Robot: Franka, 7 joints.
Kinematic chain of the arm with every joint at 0, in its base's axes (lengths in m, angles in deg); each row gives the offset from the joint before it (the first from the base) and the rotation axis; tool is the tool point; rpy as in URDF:
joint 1: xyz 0 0 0.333 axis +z
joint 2: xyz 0 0 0 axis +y
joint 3: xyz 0 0 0.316 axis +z
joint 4: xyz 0.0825 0 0 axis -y
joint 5: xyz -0.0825 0 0.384 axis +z
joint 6: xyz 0 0 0 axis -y
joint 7: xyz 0.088 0 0 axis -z
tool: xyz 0 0 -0.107 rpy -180 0 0
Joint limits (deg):
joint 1: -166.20..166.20
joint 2: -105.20..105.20
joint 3: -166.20..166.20
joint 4: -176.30..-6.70
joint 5: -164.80..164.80
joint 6: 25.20..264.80
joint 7: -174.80..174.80
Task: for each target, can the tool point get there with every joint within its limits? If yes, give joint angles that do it. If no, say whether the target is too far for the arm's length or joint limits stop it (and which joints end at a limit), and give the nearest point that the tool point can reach.
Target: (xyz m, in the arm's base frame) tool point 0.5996 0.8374 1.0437
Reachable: no: too far | nearest point 0.4111 0.5741 0.8202 | short by 0.393 m
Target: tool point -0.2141 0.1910 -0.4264
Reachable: no: joint limits stop it (at a limit: joint 2) | nearest point -0.2138 0.1907 -0.3608 | short by 0.066 m
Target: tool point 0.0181 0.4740 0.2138
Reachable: yes | joints -22.62 -78.80 91.65 -130.95 -80.02 227.11 73.93
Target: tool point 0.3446 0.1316 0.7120
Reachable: yes | joints 135.91 -84.59 -30.88 -132.38 46.70 232.23 -58.66
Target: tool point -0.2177 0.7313 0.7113
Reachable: yes | joints 127.24 71.85 -116.58 -40.41 2.02 167.00 -102.49
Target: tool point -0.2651 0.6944 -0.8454
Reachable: no: too far | nearest point -0.1792 0.4694 -0.3135 | short by 0.584 m
